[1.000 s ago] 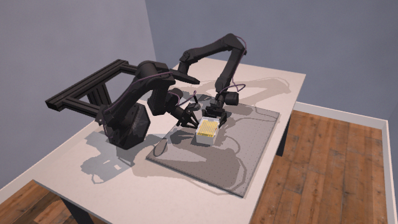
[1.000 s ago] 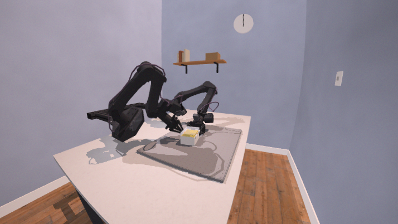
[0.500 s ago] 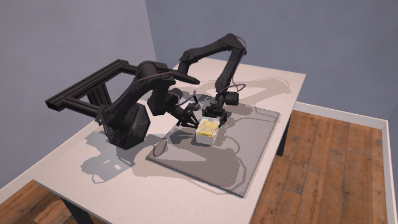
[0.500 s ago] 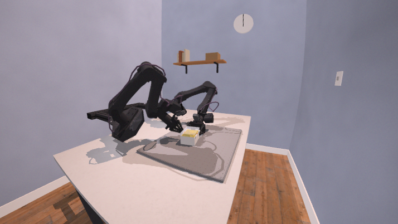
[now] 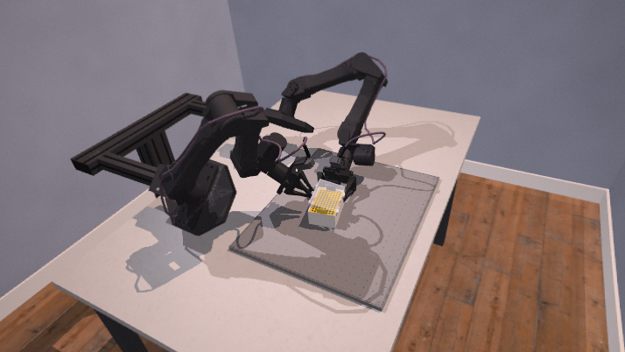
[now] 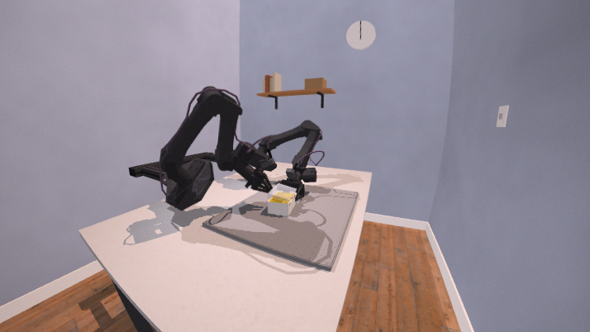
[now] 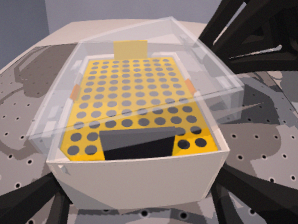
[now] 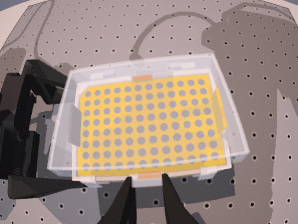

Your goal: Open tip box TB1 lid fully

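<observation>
My right gripper is now 5 cm short of the tip box, 3 cm above it and 1 cm to the right of it.
Right now the tip box is 10 mm ahead of my left hand, 50 mm to the right of it and 20 mm above it.
</observation>
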